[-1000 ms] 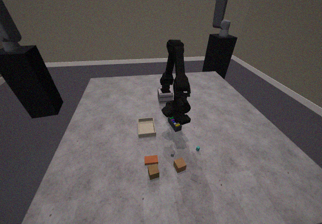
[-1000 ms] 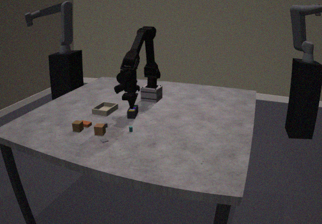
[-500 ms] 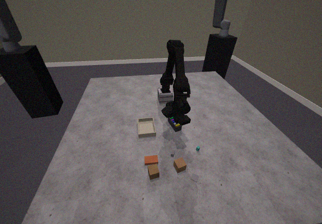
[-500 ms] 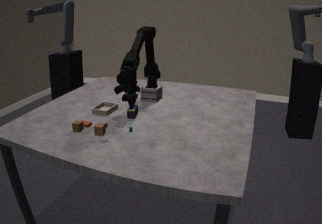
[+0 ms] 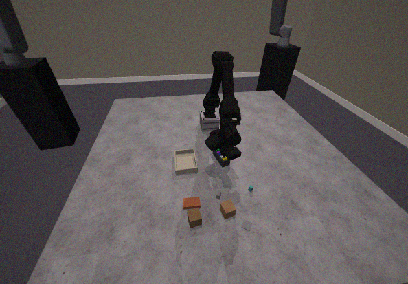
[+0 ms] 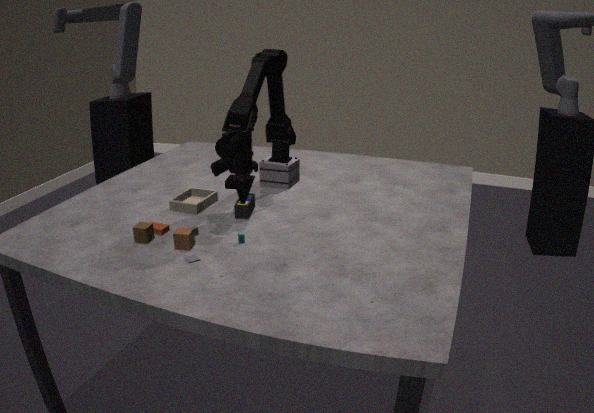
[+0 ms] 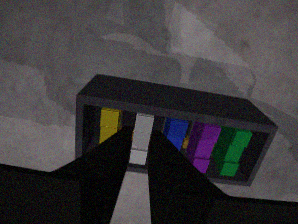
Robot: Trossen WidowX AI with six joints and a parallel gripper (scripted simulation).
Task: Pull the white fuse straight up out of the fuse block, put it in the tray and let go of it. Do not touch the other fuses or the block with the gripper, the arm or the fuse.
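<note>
The white fuse is 1 cm below my gripper tip. The rest, counted from my gripper tip: teal cube 18 cm ahead, 6 cm to the left, 2 cm below; grey cube 18 cm ahead, 8 cm to the right, 2 cm below; beige tray 18 cm to the right, 4 cm behind, 3 cm below.
</note>
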